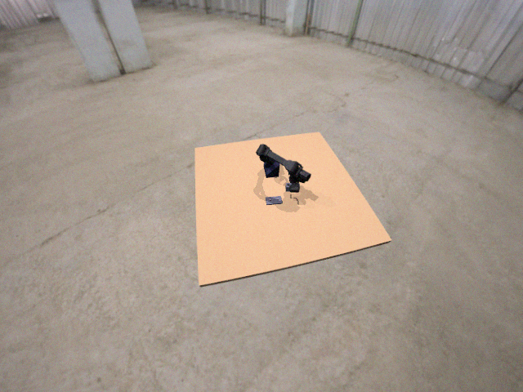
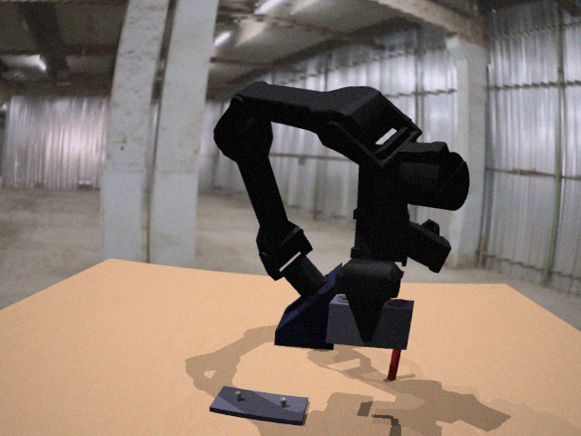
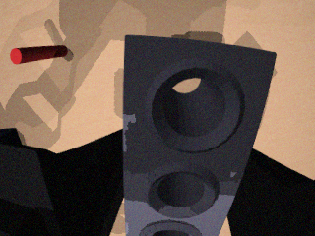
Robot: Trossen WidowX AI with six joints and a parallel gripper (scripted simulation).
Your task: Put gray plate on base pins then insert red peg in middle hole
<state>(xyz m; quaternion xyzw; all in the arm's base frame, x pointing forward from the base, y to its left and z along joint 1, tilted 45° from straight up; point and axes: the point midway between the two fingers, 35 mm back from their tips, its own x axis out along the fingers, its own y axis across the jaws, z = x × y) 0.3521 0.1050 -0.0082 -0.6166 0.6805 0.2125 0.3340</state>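
Now: the base 13 cm to the right of my gripper tip, 12 cm below it and 1 cm behind it. Round my gripper tip: red peg: 13 cm behind, 9 cm below, 6 cm to the left; then gray plate: 3 cm above.
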